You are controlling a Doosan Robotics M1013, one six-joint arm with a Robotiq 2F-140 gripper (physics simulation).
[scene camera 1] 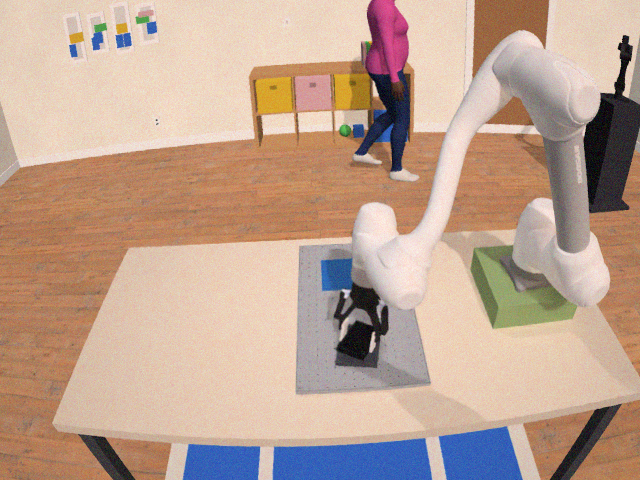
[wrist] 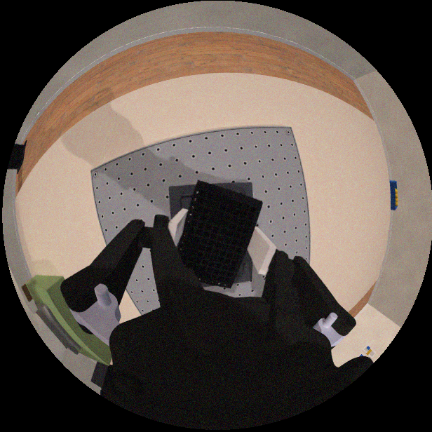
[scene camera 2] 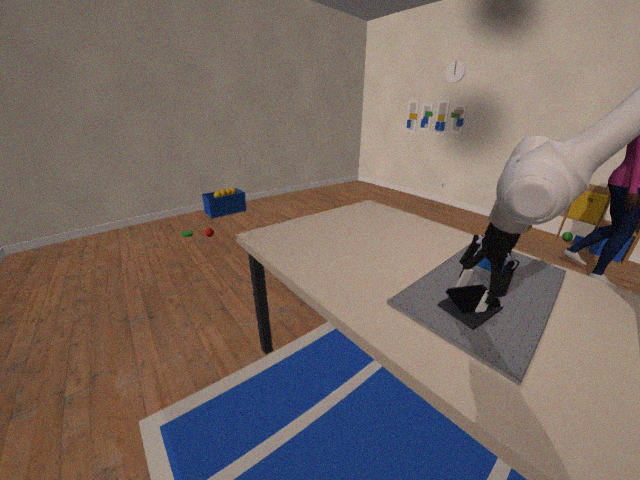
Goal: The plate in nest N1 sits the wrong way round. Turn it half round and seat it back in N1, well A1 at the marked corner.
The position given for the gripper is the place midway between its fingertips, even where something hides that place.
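Observation:
The gripper is at point(scene camera 2: 469, 299), and you can find the gripper in scene camera 1 point(scene camera 1: 357, 344) and in the wrist view point(wrist: 217, 228) too. There's a black well plate point(scene camera 1: 356, 343), and that plate is also visible in the wrist view point(wrist: 217, 229) and in scene camera 2 point(scene camera 2: 467, 298). A blue square point(scene camera 1: 336, 274) is there as well, along with a dark grey nest point(wrist: 185, 188).

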